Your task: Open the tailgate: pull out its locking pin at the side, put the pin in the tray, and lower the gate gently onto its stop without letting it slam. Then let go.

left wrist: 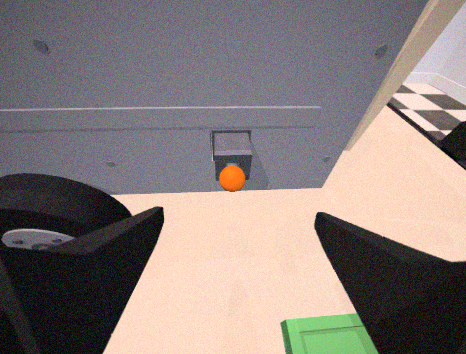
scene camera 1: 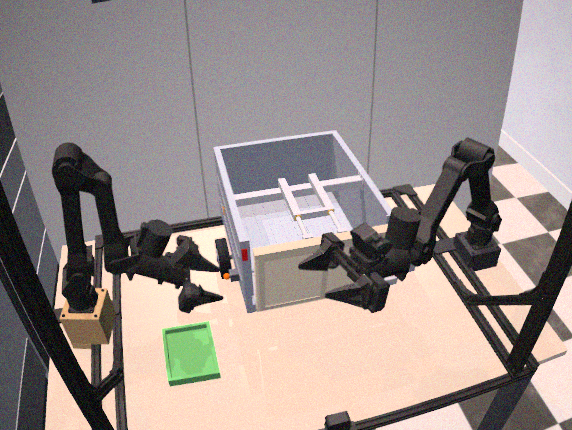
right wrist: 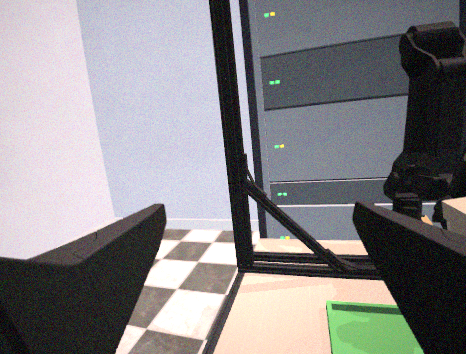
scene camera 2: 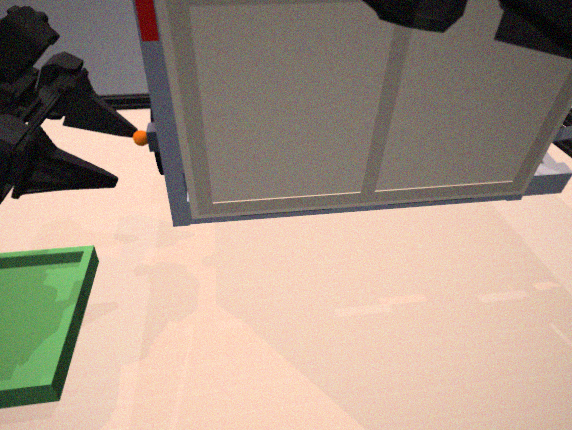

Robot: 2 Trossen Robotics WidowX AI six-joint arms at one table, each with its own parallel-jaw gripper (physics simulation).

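Pixels of known places: left gripper, fingertip midpoint: (left wrist: 240, 216) (scene camera 1: 221, 284) (scene camera 2: 127, 156); right gripper, fingertip midpoint: (scene camera 1: 311, 280) (right wrist: 258, 211); left arm's base at its link origin: (scene camera 1: 83, 303); right arm's base at its link origin: (scene camera 1: 478, 240).
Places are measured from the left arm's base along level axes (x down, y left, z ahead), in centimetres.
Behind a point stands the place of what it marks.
Note:
The locking pin's orange knob (scene camera 1: 226, 276) {x -1.3, y 6.6, z 33.8 cm} (scene camera 2: 140, 138) {x -1.1, y 6.4, z 34.0 cm} (left wrist: 232, 178) {x -1.3, y 7.0, z 33.3 cm} sticks out of a small grey block low on the trailer's side wall. My left gripper (scene camera 1: 220, 284) {x 0.9, y 6.3, z 32.4 cm} (scene camera 2: 126, 157) {x 0.9, y 6.3, z 32.4 cm} (left wrist: 240, 216) {x 0.9, y 6.3, z 32.4 cm} is open and empty; its fingertips are close to the knob, which shows above the gap between them in the left wrist view. The beige tailgate (scene camera 1: 295, 280) {x -7.5, y -2.1, z 48.9 cm} (scene camera 2: 290, 100) {x -9.0, y -2.4, z 48.5 cm} stands upright, closing the trailer's end. My right gripper (scene camera 1: 313, 281) {x -19.8, y -15.0, z 50.9 cm} (right wrist: 258, 211) {x -19.8, y -15.0, z 50.9 cm} is open and empty in front of the tailgate; whether it touches it is unclear. The green tray (scene camera 1: 195, 381) {x 10.5, y -14.4, z 26.3 cm} (scene camera 2: 30, 395) {x 9.8, y -13.6, z 30.2 cm} (right wrist: 365, 303) {x 8.7, y -8.8, z 19.4 cm} is empty on the table.
The grey trailer box (scene camera 1: 231, 220) {x -13.6, y 11.2, z 35.9 cm} has white bars inside, behind the tailgate. A black wheel (scene camera 1: 223, 257) {x 2.1, y 17.0, z 32.4 cm} (left wrist: 75, 205) {x 1.9, y 17.2, z 32.2 cm} stands beside the pin, near one left finger. Black frame rails (scene camera 1: 118, 340) {x 9.0, y -3.7, z 7.2 cm} run along the table's sides.

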